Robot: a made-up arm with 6 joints.
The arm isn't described. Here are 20 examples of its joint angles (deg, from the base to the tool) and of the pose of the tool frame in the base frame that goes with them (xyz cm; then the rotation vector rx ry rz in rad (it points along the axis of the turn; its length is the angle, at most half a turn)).
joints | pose
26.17 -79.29 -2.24 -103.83 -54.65 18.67 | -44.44 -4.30 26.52 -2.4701 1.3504 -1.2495
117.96 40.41 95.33 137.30 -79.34 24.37 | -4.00 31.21 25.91 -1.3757 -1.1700 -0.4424
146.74 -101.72 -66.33 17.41 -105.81 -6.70 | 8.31 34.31 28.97 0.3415 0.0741 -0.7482
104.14 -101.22 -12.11 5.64 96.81 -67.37 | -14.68 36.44 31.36 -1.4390 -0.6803 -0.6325
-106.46 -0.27 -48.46 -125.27 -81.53 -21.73 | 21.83 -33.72 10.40 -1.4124 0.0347 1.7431
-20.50 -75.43 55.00 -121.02 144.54 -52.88 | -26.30 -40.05 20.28 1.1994 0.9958 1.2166
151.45 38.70 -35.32 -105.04 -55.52 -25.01 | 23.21 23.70 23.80 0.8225 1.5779 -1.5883
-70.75 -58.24 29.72 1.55 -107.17 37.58 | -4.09 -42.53 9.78 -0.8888 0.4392 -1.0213
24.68 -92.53 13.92 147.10 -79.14 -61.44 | -43.81 -11.46 32.54 0.0045 0.3235 1.0856
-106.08 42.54 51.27 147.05 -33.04 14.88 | 23.17 -34.89 2.96 1.6522 -0.3763 1.8937
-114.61 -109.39 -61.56 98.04 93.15 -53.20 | 34.35 -25.78 8.30 -0.5296 -2.9785 -0.4773
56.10 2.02 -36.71 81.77 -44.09 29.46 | -43.93 11.09 24.62 0.2432 0.0850 0.1164
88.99 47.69 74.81 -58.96 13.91 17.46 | -14.88 34.27 35.79 -0.4916 2.3582 -1.5831
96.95 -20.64 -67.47 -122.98 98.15 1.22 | -18.74 38.10 29.10 1.7603 -0.9571 -1.7618
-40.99 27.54 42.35 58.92 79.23 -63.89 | -25.12 -44.83 15.45 2.0509 -0.7999 -0.7764
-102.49 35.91 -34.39 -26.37 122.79 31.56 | 22.93 -43.05 9.75 -0.4703 1.6125 1.4708
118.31 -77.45 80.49 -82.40 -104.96 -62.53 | -0.78 39.37 30.58 -0.9537 0.2855 -0.9185
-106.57 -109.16 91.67 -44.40 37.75 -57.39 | 28.12 -30.36 8.79 -0.5122 -2.1757 -1.5171
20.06 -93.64 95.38 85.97 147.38 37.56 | -48.18 -12.63 21.17 -0.2203 -0.6217 -1.1527
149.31 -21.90 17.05 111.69 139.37 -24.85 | 18.49 27.36 16.52 1.8236 -0.6246 1.1435
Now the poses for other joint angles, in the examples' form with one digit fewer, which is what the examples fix.
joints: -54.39 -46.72 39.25 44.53 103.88 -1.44
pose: -11.1 -48.3 7.2 0.838 -0.732 0.485
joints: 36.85 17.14 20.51 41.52 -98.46 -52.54
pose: -38.2 2.5 28.0 -1.292 1.301 -1.681
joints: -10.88 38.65 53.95 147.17 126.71 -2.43
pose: -38.7 -23.9 24.1 -0.355 0.299 -1.693
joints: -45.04 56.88 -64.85 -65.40 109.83 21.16
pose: -20.3 -49.3 17.2 0.893 2.397 0.480
